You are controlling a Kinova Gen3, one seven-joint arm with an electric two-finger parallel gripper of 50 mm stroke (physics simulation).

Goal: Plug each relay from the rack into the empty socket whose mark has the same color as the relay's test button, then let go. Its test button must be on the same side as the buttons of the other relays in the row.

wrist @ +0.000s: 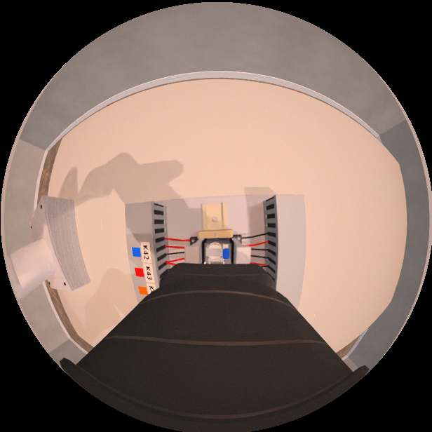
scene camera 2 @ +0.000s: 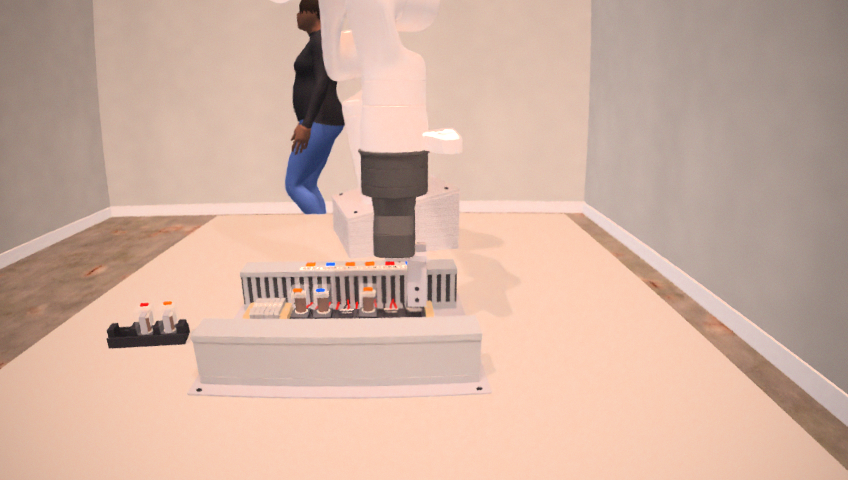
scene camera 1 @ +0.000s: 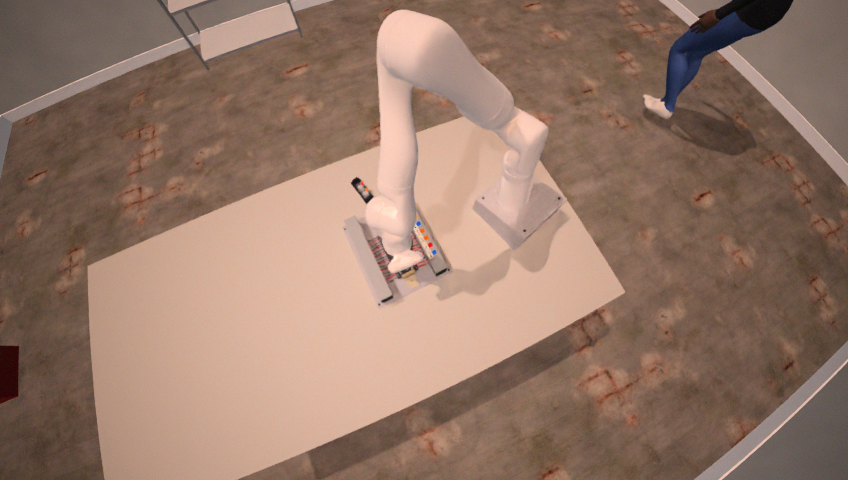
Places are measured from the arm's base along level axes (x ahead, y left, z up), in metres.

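Pixels of known places: gripper, fingertip midpoint: (scene camera 2: 417, 299); arm's base at its link origin: (scene camera 1: 511, 200).
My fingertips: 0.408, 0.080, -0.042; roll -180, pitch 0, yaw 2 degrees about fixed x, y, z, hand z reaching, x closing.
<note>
For each thing: its top centre in the pictures, then the offset to it from my fingertips, as dx, dy, dz. "spot": a spot on its surface instead.
- red mark at its top centre: (scene camera 2: 389, 263) -0.101, -0.042, +0.011
- blue-button relay at its top centre: (scene camera 2: 321, 287) +0.008, -0.115, +0.017
- black rack at its top centre: (scene camera 2: 146, 324) (scene camera 1: 361, 188) +0.044, -0.349, -0.029
- red-button relay at its top centre: (scene camera 2: 142, 306) (scene camera 1: 360, 184) +0.044, -0.349, -0.004
- orange-button relay at its top centre: (scene camera 2: 166, 305) +0.035, -0.318, -0.004
- tall grey duct at its top centre: (scene camera 2: 333, 327) (scene camera 1: 366, 255) +0.101, -0.081, +0.011
- slotted duct at a spot on its surface: (scene camera 2: 258, 270) spot: -0.062, -0.221, +0.011
My gripper (scene camera 2: 416, 301) (wrist: 217, 246) is shut on the relay with the blue test button (wrist: 226, 253), down at the row's end socket by the blue mark (wrist: 136, 252). The button is on the side away from the marks. Full seating cannot be told. Empty sockets (scene camera 2: 346, 310) (scene camera 2: 391, 309) are by an orange and the red mark (scene camera 2: 389, 263). Two orange-button relays (scene camera 2: 300, 302) (scene camera 2: 368, 301) and a blue-button relay (scene camera 2: 322, 303) stand in the row; their button side is unclear. The black rack (scene camera 2: 145, 342) holds a red-button relay (scene camera 2: 145, 322) and an orange-button relay (scene camera 2: 168, 321).
A tall grey duct (scene camera 2: 339, 359) runs along the row's front, and a slotted duct (scene camera 2: 258, 270) along its back. Pale terminal blocks (scene camera 2: 266, 308) stand at the row's left end in scene camera 2. A person (scene camera 2: 318, 89) is behind the table, beyond the arm's base (scene camera 2: 437, 220).
</note>
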